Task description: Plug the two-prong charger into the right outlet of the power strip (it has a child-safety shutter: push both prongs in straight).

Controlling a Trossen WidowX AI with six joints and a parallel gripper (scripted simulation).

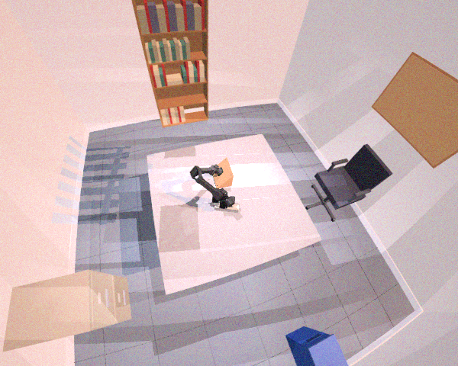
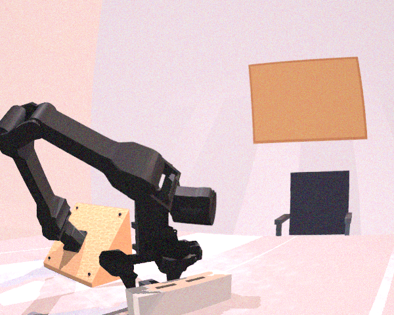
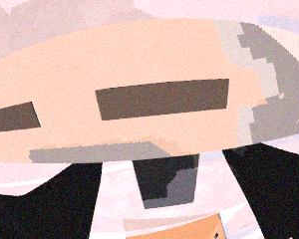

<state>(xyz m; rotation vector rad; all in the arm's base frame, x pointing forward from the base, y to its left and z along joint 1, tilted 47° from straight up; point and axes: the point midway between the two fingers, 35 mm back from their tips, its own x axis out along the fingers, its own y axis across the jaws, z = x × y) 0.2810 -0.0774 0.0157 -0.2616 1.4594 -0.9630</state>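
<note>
The black two-prong charger is 1 cm ahead of my gripper tip, 1 cm to the right of it and 1 cm above it.
</note>
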